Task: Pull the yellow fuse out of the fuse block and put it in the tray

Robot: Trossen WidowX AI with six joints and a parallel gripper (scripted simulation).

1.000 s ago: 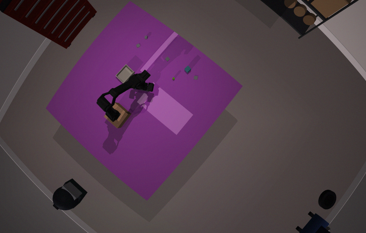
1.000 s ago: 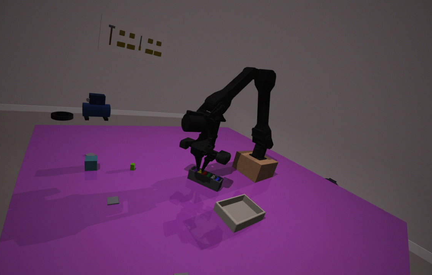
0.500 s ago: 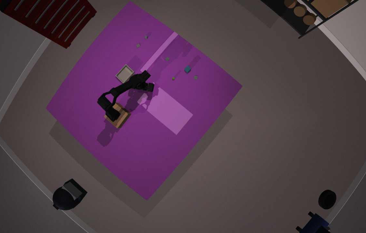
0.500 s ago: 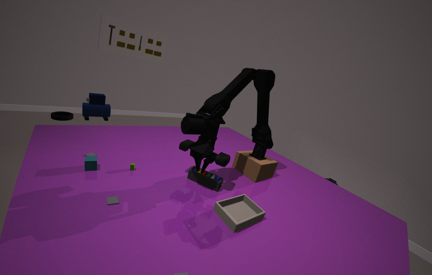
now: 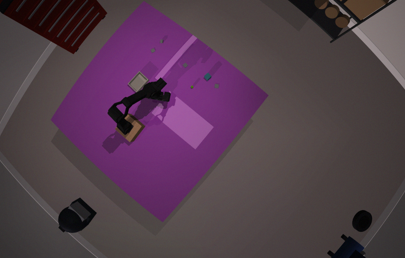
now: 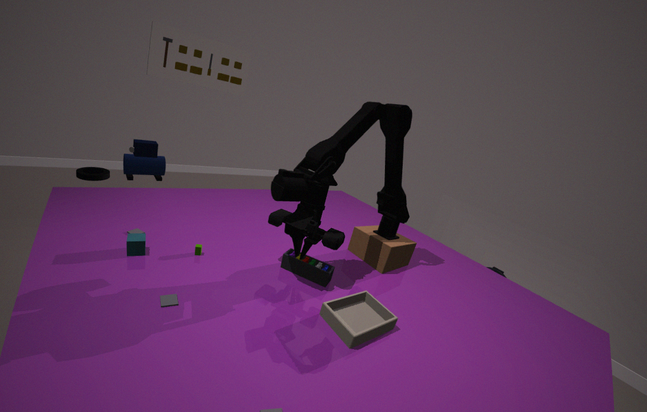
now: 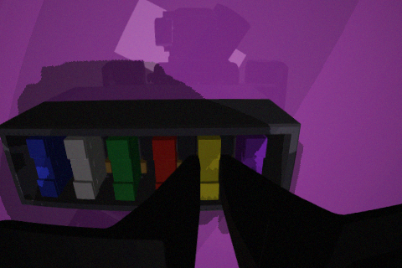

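My gripper tip is 21 cm to the right of the grey tray, 3 cm above it and 1 cm past it. From my gripper tip the other things lie so: yellow fuse 1 cm below; teal cube 34 cm ahead, 19 cm to the right, 2 cm below; small green cube 21 cm ahead, 14 cm to the right, 2 cm below.
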